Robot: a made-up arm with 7 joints.
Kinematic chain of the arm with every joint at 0, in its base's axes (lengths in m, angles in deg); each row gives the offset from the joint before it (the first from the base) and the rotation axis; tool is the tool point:
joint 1: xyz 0 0 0.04 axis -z
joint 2: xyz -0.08 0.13 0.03 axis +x
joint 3: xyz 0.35 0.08 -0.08 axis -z
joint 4: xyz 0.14 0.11 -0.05 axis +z
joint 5: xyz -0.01 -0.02 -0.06 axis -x
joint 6: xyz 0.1 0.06 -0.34 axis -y
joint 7: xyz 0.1 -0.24 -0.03 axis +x
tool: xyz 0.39 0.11 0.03
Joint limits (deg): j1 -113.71..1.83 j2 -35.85..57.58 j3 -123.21..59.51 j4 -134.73..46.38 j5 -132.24..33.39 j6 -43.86..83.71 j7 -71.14..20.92
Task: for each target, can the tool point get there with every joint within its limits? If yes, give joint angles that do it. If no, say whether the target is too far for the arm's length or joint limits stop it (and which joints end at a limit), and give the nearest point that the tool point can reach.
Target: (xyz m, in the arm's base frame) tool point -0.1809 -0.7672 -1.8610
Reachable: no: too far | nearest point -0.2154 -0.3040 -0.9697 | short by 1.005 m
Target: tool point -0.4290 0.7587 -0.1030
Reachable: yes | joints -98.82 -6.25 -13.11 -5.80 19.81 47.66 -5.24
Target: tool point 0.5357 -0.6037 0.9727
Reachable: no: joint limits stop it (at a limit: joint 1, joint 2, joint 3, joint 6, joint 7) | nearest point 0.5038 -0.4018 0.6318 | short by 0.397 m
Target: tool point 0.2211 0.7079 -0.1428
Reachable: yes | joints -76.95 -27.58 -33.33 -77.29 -89.23 41.76 -47.36
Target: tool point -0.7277 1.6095 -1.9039
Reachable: no: too far | nearest point -0.3972 0.8785 -0.8655 | short by 1.312 m
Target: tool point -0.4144 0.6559 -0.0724
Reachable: yes | joints -104.41 40.99 -10.32 -29.20 -21.86 57.21 -29.64
